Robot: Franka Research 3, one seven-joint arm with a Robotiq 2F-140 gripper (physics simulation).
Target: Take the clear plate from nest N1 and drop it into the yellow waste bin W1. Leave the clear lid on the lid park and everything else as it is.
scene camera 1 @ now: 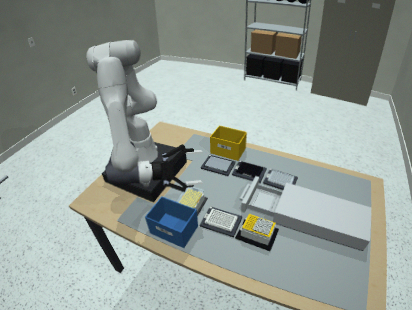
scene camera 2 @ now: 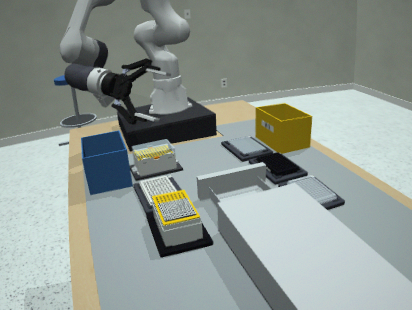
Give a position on a grey housing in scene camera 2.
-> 289, 244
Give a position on a grey housing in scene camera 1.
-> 337, 220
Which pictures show the yellow-topped rack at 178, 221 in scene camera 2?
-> Scene camera 1 and scene camera 2: all of them.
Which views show my gripper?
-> Scene camera 1 and scene camera 2: all of them.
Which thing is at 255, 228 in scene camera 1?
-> A yellow-topped rack.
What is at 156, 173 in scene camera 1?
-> My gripper.
